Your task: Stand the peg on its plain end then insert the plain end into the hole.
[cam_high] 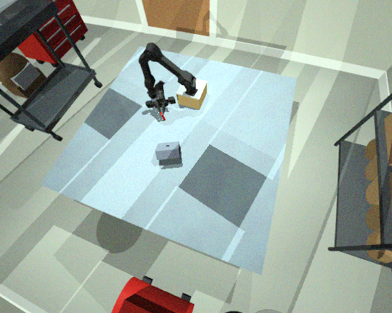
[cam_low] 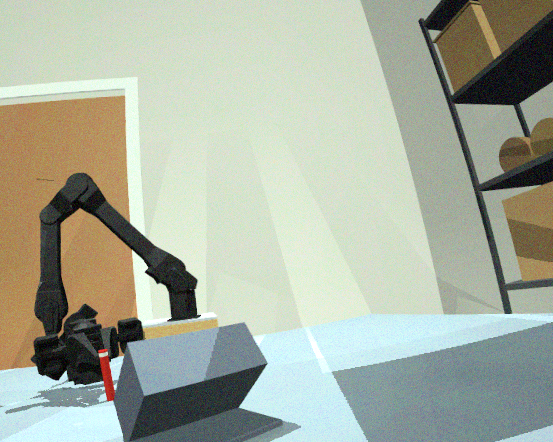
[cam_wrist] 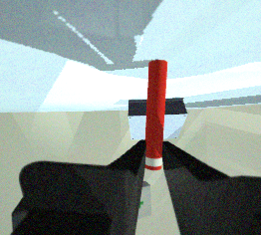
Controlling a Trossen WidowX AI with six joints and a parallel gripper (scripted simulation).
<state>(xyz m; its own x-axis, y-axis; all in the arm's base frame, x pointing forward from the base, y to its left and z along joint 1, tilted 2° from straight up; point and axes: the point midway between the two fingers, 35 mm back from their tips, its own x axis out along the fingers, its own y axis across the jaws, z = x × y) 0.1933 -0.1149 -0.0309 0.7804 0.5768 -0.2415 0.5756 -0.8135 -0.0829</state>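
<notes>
Now: the red peg 1 cm below my gripper tip. The rest, counted from my gripper tip: grey sloped panel 19 cm ahead, 17 cm to the left, 1 cm below.
</notes>
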